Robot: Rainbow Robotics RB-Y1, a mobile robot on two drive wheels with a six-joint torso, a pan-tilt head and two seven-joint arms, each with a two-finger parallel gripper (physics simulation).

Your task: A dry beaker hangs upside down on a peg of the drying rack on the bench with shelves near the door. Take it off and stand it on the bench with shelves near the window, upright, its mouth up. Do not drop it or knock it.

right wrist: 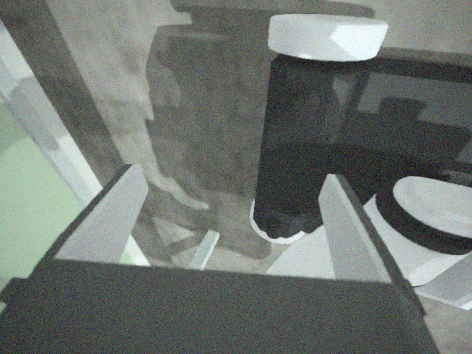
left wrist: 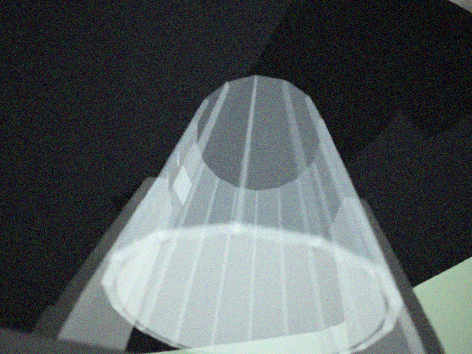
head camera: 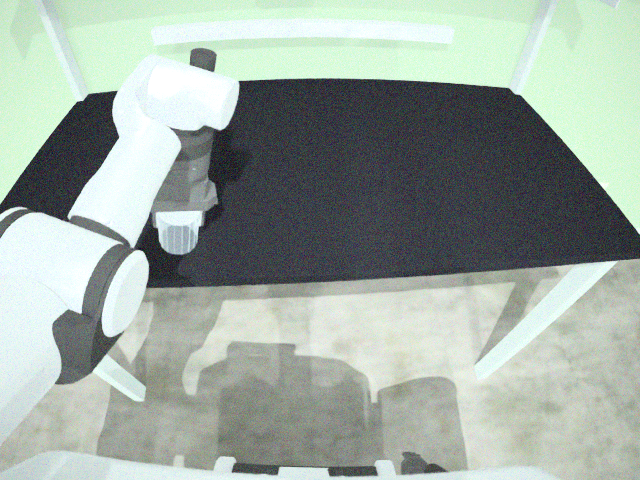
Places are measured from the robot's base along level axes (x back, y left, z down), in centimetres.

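Pixels of known places: left gripper, fingertip midpoint: (left wrist: 252, 203) (head camera: 178, 223); right gripper, fingertip midpoint: (right wrist: 231, 181).
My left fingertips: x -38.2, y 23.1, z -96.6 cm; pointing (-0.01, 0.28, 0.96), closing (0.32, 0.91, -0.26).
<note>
Behind a point stands the place of what it marks.
My left gripper (head camera: 178, 219) @[x -38.2, y 23.1, z -96.7 cm] (left wrist: 252, 203) @[x -38.2, y 23.1, z -96.7 cm] is shut on the clear beaker (head camera: 178, 238) @[x -34.3, y 21.9, z -97.1 cm] (left wrist: 260, 260) @[x -35.0, y 20.9, z -100.8 cm], with one finger on each side of its wall. In the left wrist view the wide mouth rim is nearest the camera and the round base is farther off, past the fingertips. The beaker is over the left front of the black bench top (head camera: 387, 180) @[x -57.2, y -16.8, z -91.5 cm] (left wrist: 75, 100) @[x -38.5, y 15.3, z -91.5 cm]. Its exact tilt, and whether its base touches the bench, I cannot tell. My right gripper (right wrist: 231, 181) @[x -2.1, y -23.9, z -51.3 cm] is open and empty, away from the bench top. The drying rack does not show.
A white rail (head camera: 305, 32) @[x -103.8, y 3.3, z -108.0 cm] runs along the green wall behind the bench, between two white uprights (head camera: 532, 49) @[x -109.6, y -70.6, z -108.2 cm] (head camera: 62, 49) @[x -96.6, y 76.4, z -108.9 cm]. The bench's front edge lies close in front of the beaker. White bench legs (head camera: 542, 320) @[x -42.0, y -72.1, z -53.0 cm] (head camera: 121, 379) @[x -30.6, y 65.8, z -22.3 cm] stand on the floor. My white and black base (right wrist: 305, 130) @[x 1.3, y -12.6, z -21.2 cm] shows beside the right gripper.
</note>
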